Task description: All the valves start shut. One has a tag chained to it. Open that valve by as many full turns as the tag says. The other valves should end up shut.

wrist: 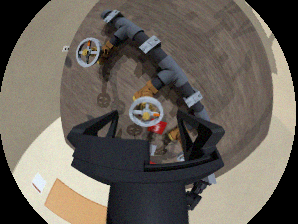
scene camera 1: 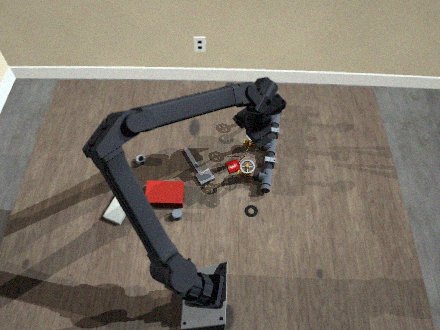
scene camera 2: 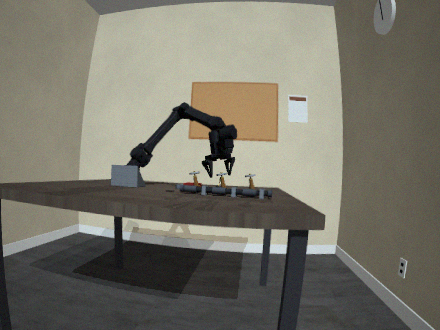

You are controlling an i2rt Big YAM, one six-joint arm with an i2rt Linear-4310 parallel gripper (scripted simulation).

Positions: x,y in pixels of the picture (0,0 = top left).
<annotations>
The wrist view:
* my gripper: 147,113
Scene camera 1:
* my gripper: 251,137
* red block: 159,193
</annotations>
